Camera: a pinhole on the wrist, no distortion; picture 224 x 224 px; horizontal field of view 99.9 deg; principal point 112.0 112.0 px. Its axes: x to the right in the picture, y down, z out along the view. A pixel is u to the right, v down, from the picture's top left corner.
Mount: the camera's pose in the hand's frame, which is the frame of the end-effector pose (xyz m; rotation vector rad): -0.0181 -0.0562 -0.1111 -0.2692 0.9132 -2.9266
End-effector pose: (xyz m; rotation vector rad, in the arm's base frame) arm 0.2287 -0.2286 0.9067 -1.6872 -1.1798 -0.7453
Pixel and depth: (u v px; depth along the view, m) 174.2 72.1 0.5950
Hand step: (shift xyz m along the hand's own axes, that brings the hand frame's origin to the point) -0.2965 -0.2253 0.5716
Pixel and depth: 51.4 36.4 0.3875
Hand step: 0.2960 0.0114 0.3428
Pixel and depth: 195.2 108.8 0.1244
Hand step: -0.1031 -0.1346 0.0081
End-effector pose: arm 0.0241 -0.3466 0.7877 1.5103 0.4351 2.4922
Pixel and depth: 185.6 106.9 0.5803
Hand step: -0.3567 -0.4054 0.4429
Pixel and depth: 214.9 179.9 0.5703
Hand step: -0.5213 -0.7829 0.2077
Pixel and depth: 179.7 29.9 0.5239
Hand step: -0.2954 -0.0155 0.6282
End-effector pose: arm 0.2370 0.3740 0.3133 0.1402 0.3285 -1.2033
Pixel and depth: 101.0 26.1 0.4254
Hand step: 0.1060 0.0310 0.4466
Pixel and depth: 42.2 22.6 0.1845
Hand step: 0.1489 0.0003 0.1177
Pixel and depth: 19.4 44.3 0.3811
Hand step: 0.4184 -0.0014 0.2980
